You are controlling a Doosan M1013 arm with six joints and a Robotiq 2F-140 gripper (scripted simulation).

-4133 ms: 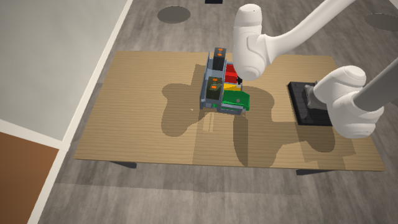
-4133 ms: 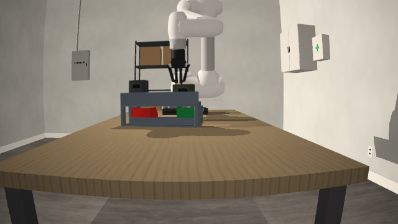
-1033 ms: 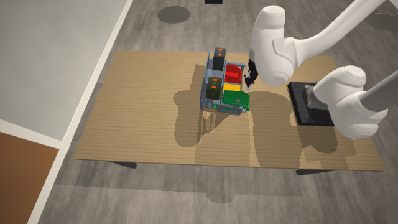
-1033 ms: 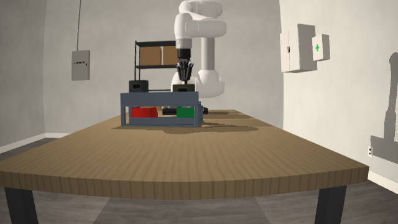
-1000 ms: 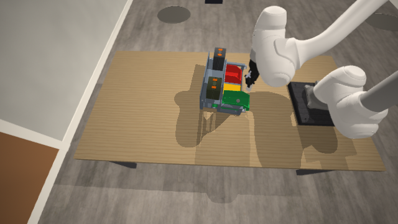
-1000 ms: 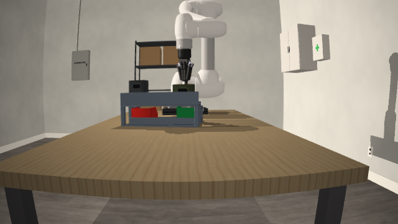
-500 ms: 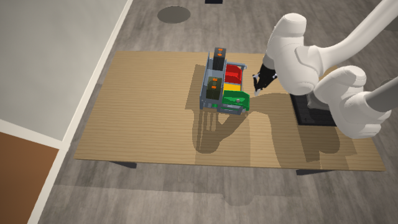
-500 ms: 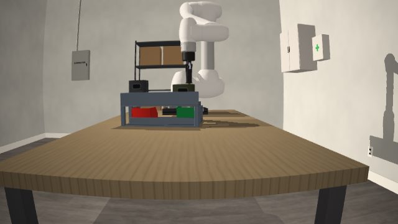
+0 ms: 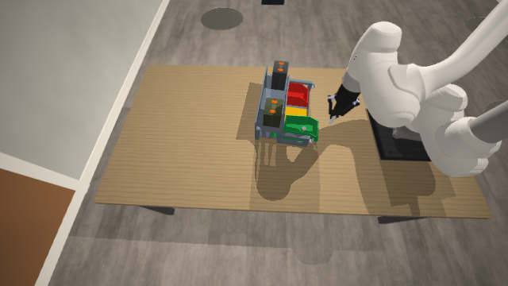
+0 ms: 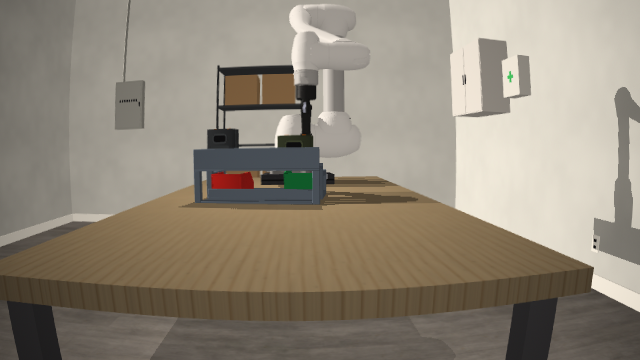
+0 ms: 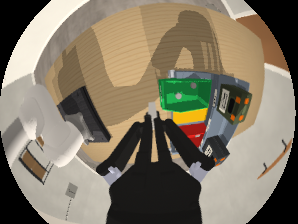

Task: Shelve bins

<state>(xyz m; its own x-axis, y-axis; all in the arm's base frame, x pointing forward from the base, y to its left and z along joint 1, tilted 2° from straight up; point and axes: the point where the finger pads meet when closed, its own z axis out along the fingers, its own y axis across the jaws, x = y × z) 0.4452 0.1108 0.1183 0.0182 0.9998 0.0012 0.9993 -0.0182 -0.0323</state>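
Now: hand 120 mm short of the green bin and 120 mm above it. Also, from my hand: red bin (230 mm to the right, 170 mm ahead, 130 mm below).
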